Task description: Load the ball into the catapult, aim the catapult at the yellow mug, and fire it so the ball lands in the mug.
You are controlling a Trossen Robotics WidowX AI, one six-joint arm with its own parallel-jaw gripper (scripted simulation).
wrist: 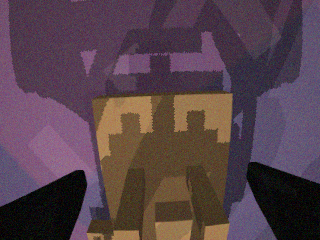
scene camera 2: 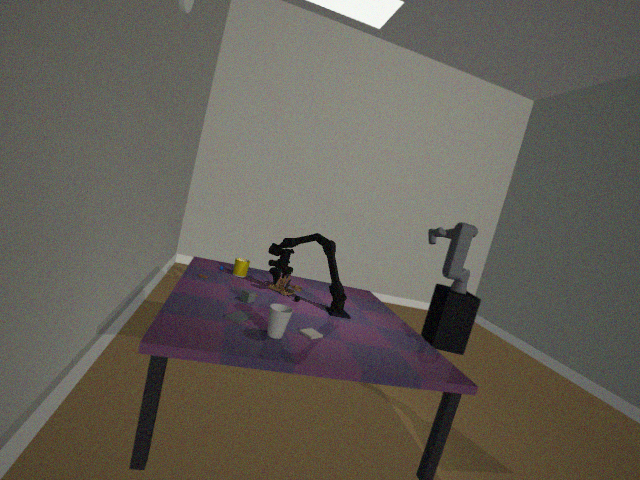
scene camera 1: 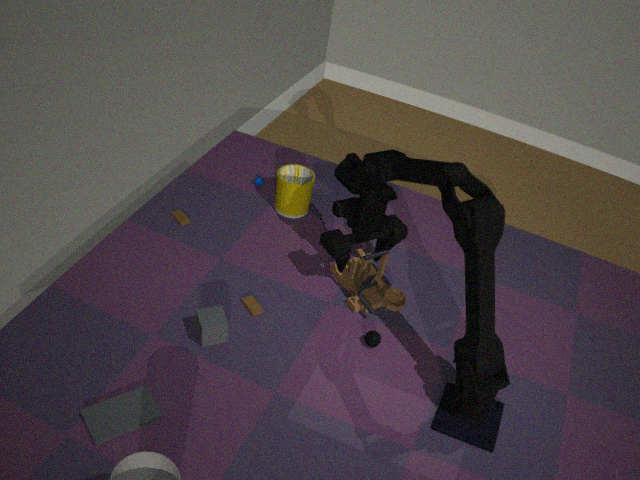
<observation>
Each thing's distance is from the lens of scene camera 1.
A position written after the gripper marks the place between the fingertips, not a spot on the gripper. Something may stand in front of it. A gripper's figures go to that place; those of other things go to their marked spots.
gripper (scene camera 1: pixel 357 265): 1.28 m
yellow mug (scene camera 1: pixel 294 184): 1.38 m
grey cube (scene camera 1: pixel 211 324): 1.10 m
grey slab (scene camera 1: pixel 121 414): 1.04 m
The marked spots on the yellow mug and the grey slab are 0.66 m apart.
</observation>
